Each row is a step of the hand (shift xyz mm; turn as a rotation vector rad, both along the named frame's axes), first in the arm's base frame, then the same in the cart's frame.
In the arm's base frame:
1: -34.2 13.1 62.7 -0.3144 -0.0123 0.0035
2: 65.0 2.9 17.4 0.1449 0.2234 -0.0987
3: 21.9 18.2 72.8 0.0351 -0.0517 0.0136
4: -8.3 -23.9 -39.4 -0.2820 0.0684 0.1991
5: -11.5 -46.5 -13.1 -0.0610 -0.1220 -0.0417
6: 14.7 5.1 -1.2 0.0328 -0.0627 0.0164
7: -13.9 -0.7 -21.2 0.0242 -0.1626 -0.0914
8: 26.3 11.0 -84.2 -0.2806 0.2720 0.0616
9: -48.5 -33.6 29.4 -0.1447 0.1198 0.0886
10: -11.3 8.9 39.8 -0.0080 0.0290 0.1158
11: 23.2 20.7 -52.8 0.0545 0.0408 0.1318
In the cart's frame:
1: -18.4 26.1 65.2 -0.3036 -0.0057 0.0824
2: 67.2 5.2 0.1 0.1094 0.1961 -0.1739
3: 38.3 32.2 60.1 0.0390 -0.0485 0.0147
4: -16.8 -31.2 -30.6 -0.2274 0.1124 0.2439
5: -12.8 -48.0 -0.3 -0.0653 -0.1268 -0.0002
6: 13.8 4.5 -5.7 0.0378 -0.0587 0.0202
7: -18.6 -4.7 -16.6 0.0066 -0.1782 -0.0600
8: 4.7 -6.8 -88.5 -0.2660 0.2838 0.0722
9: -38.8 -26.1 46.5 -0.1227 0.1379 0.0953
10: -1.6 17.0 38.7 0.0194 0.0520 0.1060
11: 9.0 9.1 -59.9 0.0835 0.0657 0.1036

